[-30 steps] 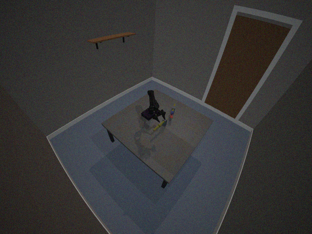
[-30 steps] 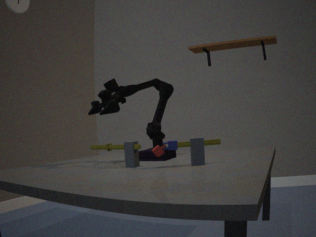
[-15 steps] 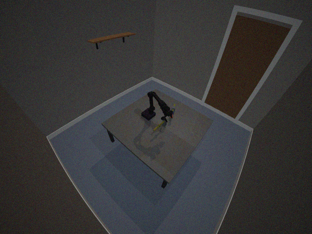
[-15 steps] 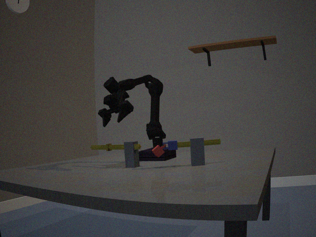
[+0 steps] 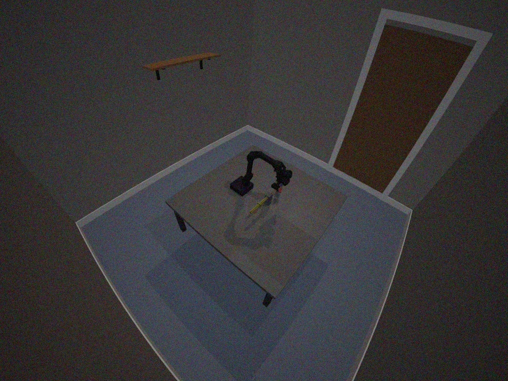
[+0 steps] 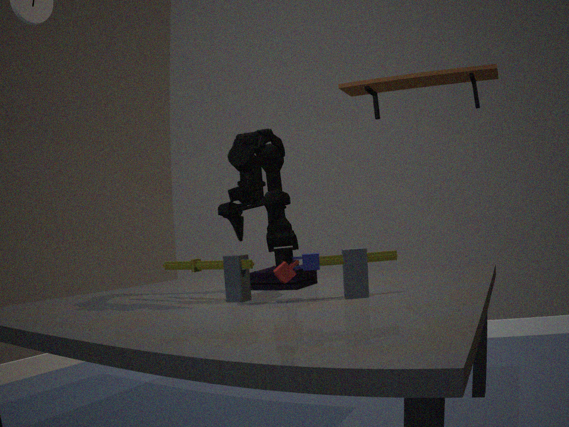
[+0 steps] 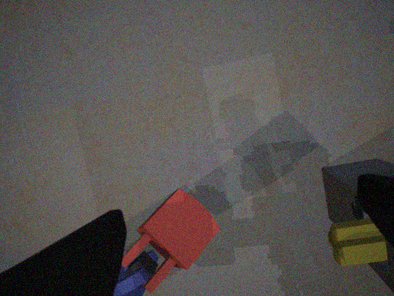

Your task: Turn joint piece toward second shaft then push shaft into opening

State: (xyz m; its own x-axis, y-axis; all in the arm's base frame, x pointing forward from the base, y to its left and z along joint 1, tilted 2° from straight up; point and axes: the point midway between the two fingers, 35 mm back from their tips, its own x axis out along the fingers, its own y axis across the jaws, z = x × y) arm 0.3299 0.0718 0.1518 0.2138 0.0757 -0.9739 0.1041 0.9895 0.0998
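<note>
My gripper tip is now 40 mm past the red joint piece, 60 mm to the right of it and 90 mm above it.
</note>
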